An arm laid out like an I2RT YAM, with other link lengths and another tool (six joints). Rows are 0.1 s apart.
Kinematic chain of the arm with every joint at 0, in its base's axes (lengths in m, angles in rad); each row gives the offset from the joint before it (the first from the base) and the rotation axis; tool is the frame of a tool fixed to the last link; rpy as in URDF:
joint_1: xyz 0 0 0.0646 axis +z
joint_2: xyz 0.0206 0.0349 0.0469 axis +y
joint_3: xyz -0.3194 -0.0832 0 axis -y
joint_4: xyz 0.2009 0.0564 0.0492 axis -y
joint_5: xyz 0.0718 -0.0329 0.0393 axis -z
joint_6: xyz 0.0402 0 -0.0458 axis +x
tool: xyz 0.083 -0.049 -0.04 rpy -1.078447 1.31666 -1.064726
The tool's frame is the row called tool.
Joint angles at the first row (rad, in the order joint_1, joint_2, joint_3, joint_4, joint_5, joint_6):
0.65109, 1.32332, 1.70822, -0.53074, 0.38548, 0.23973
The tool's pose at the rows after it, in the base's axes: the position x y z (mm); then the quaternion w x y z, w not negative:
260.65 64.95 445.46 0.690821 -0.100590 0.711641 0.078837
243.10 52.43 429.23 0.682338 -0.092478 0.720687 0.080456
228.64 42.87 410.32 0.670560 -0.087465 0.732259 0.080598
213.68 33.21 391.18 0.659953 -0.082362 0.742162 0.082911
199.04 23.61 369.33 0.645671 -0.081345 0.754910 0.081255
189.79 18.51 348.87 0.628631 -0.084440 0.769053 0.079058
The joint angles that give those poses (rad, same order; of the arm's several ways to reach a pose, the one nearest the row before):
0.65152, 1.24132, 1.60491, -0.53195, 0.39568, 0.26172
0.65073, 1.16981, 1.51542, -0.53916, 0.40020, 0.28921
0.65182, 1.11066, 1.42965, -0.54764, 0.40361, 0.31530
0.65149, 1.04786, 1.34364, -0.55439, 0.40187, 0.34128
0.65190, 0.98814, 1.25685, -0.56887, 0.40043, 0.36181
0.65187, 0.95337, 1.18652, -0.58129, 0.39302, 0.37777

